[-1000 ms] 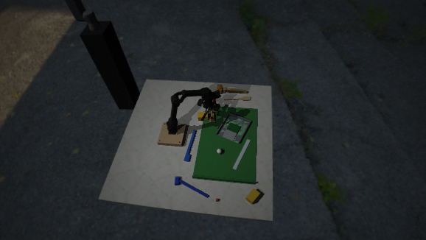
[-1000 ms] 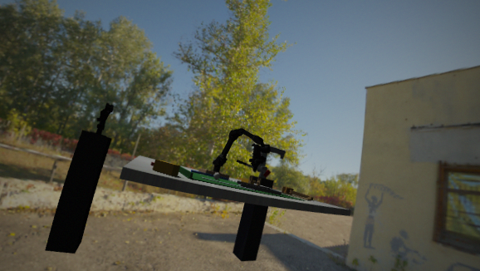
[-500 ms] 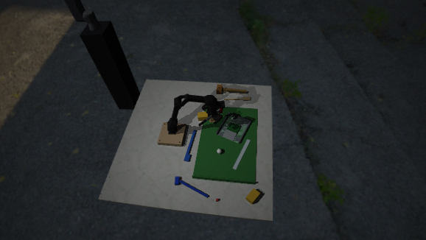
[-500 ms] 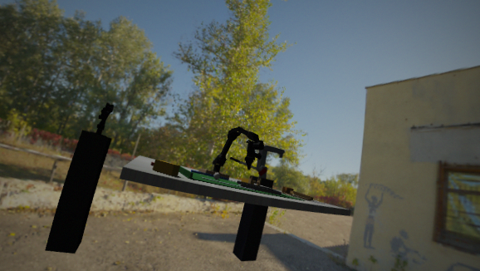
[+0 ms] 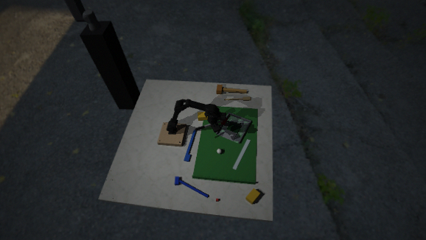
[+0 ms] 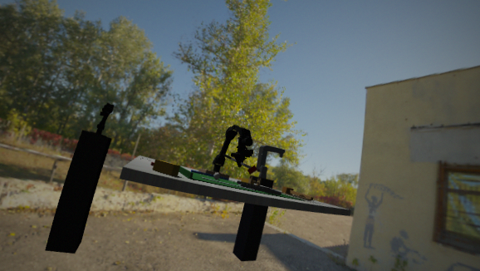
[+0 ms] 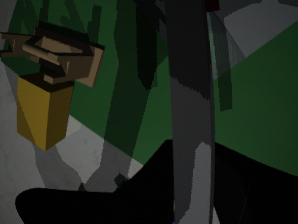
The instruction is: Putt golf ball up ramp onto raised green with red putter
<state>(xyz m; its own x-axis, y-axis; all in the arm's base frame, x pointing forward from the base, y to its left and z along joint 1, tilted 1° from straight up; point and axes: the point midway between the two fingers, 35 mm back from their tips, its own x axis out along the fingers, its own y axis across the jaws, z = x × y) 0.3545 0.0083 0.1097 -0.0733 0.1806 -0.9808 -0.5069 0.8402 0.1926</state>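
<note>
My gripper tip is now 180 mm to the left of the white golf ball, 90 mm above it and 60 mm short of it. From my gripper tip the other things lie so: green mat: 130 mm ahead, 120 mm below, 70 mm to the right; then blue putter: 500 mm to the right, 140 mm behind, 100 mm below.
</note>
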